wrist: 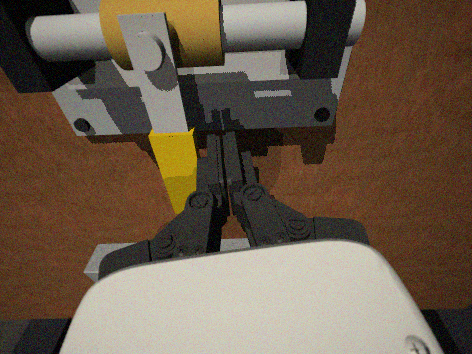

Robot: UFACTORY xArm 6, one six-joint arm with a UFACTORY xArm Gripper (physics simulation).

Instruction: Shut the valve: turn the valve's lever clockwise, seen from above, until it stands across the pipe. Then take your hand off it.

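Observation:
The valve's orange body [192, 35] sits on a white pipe [265, 27] that runs left to right at the top of the wrist view. Its grey lever [167, 107] starts at the round pivot and points down the view, roughly across the pipe with a small slant. The lever's yellow grip [175, 155] extends past the base plate's near edge. My gripper [223, 151] is shut and empty. It is immediately right of the yellow grip, with the left finger very near or against it; contact cannot be told for sure.
Black supports [327, 40] [25, 50] hold the pipe at both sides. The grey base plate [300, 110] has dark bolts at its near corners. A pale grey block [97, 257] shows partly behind the gripper's body at lower left. The brown wooden surface [410, 175] lies below.

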